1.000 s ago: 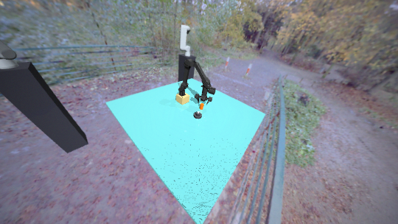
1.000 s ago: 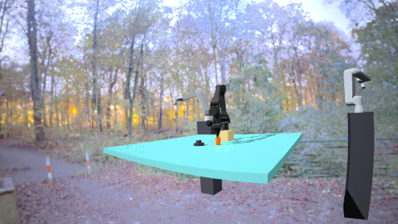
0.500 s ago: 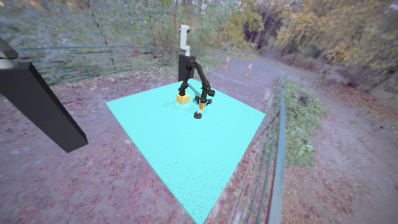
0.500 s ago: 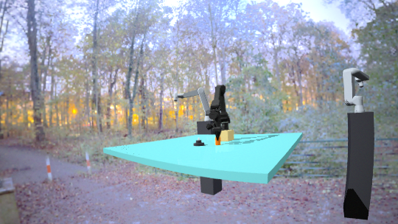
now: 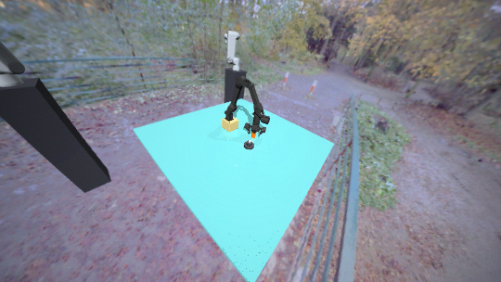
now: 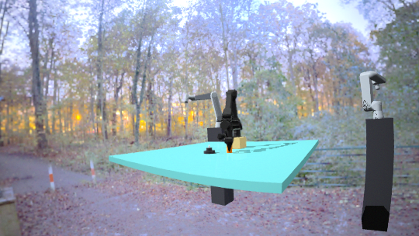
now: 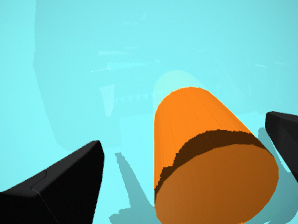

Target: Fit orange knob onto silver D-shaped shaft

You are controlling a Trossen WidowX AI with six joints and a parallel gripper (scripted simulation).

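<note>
The pedestal is 60 mm ahead of my gripper tip, 130 mm to the right of it and 20 mm above it. From my gripper tip the other things lie so: orange knob (30 mm above).
</note>
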